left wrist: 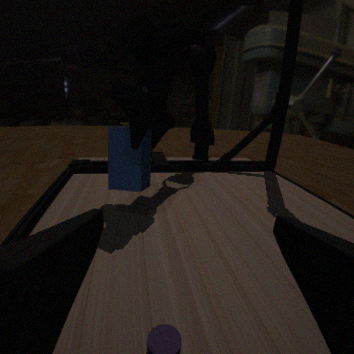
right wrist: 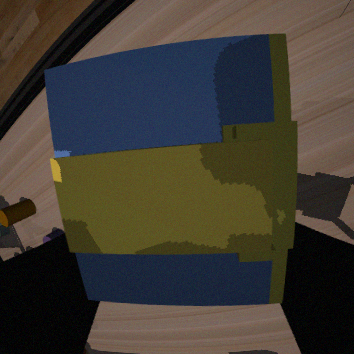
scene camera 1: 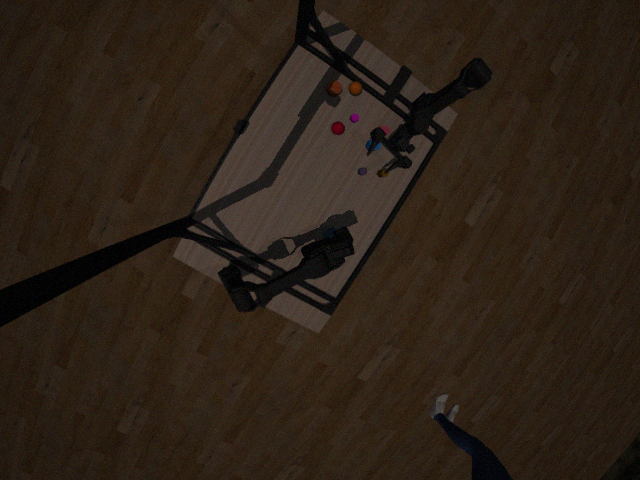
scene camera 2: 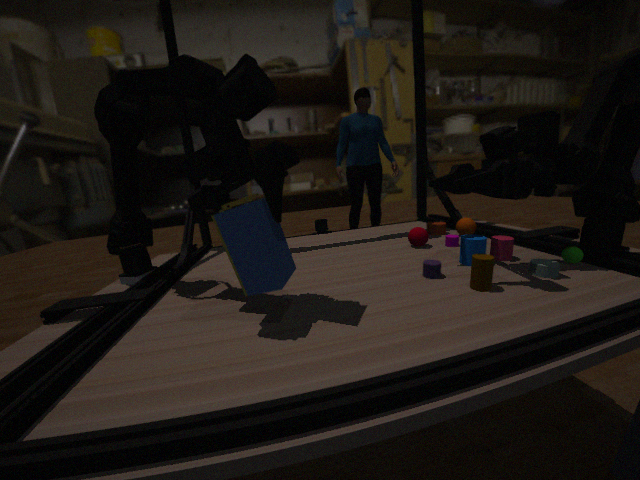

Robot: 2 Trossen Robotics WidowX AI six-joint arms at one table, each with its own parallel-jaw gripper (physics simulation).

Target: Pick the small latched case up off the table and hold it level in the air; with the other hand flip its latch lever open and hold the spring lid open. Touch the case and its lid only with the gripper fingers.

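Seen in the pictures: left gripper, fingertip midpoint: (left wrist: 191, 220) (scene camera 1: 376, 164) (scene camera 2: 440, 184); right gripper, fingertip midpoint: (left wrist: 141, 150) (scene camera 1: 330, 238) (scene camera 2: 262, 230); left arm's base at its link origin: (scene camera 2: 599, 247); right arm's base at its link origin: (left wrist: 200, 157) (scene camera 1: 231, 273) (scene camera 2: 138, 272).
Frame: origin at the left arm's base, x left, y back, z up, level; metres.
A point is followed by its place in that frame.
Observation:
The case (scene camera 2: 258, 248) @(x 0.130, y -0.664, z 0.098 m) (left wrist: 122, 160) @(x 0.101, y -0.647, z 0.096 m) (right wrist: 140, 95) @(x 0.117, y -0.690, z 0.154 m) is a blue block with yellow parts. It hangs above its shadow on the table, leaning in scene camera 2. A broad yellow piece (right wrist: 165, 195) @(x 0.094, y -0.692, z 0.163 m) lies across the side facing the right wrist camera and meets a yellow strip at its right; I cannot tell the latch lever from the lid. My right gripper (right wrist: 184, 215) @(x 0.068, y -0.673, z 0.111 m) is shut on the case, its fingers dark at both sides and its tips hidden behind it. My left gripper (scene camera 1: 375, 163) @(x -0.001, y -0.358, z 0.154 m) (left wrist: 191, 220) @(x -0.001, y -0.358, z 0.154 m) is open and empty, apart from the case, above small coloured objects.
Near the left gripper stand a purple cylinder (scene camera 1: 362, 171) @(x 0.006, y -0.378, z 0.009 m) (scene camera 2: 431, 268) @(x 0.024, y -0.383, z 0.002 m) (left wrist: 164, 340) @(x 0.009, y -0.374, z 0.009 m), a brown-yellow cylinder (scene camera 2: 481, 272) @(x 0.089, y -0.331, z 0.014 m) and a blue cylinder (scene camera 2: 473, 250) @(x -0.015, y -0.277, z 0.015 m). A red ball (scene camera 1: 338, 128) @(x -0.188, y -0.327, z 0.033 m) (scene camera 2: 418, 237) @(x -0.165, y -0.330, z 0.012 m) and an orange ball (scene camera 1: 355, 88) @(x -0.249, y -0.158, z 0.034 m) (scene camera 2: 465, 226) @(x -0.228, y -0.163, z 0.015 m) lie farther off. Black rails (scene camera 2: 310, 408) @(x 0.283, y -0.600, z 0.001 m) edge the table.

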